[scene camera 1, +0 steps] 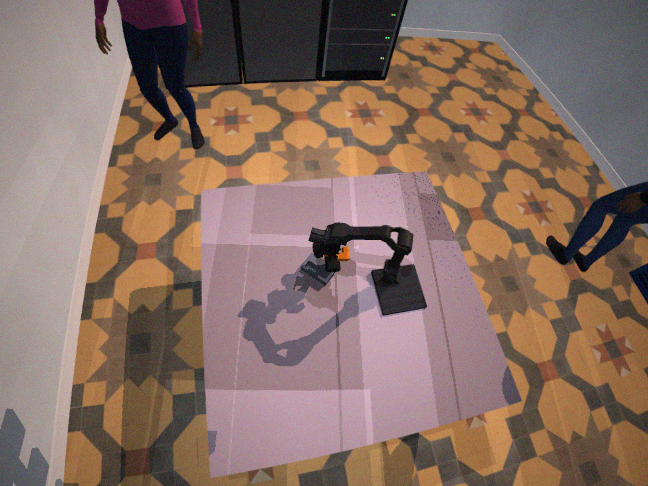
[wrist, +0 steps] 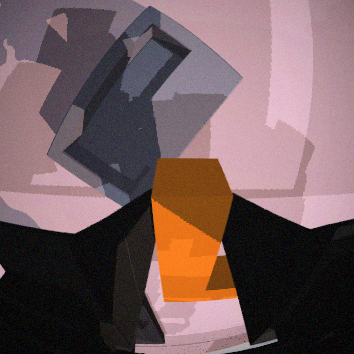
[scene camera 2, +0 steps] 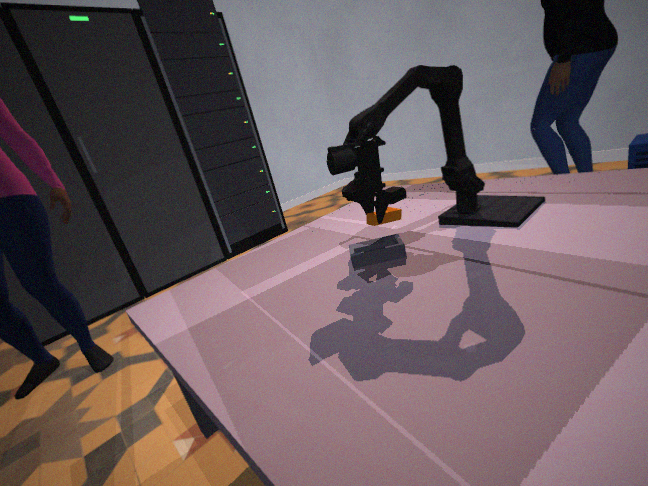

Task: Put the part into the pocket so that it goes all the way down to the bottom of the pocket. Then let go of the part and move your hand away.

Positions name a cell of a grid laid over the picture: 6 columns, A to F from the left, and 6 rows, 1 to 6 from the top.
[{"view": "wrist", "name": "gripper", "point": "D4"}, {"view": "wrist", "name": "orange part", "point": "D4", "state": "held by the gripper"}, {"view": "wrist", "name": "grey pocket block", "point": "C2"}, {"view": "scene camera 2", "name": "gripper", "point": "D3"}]
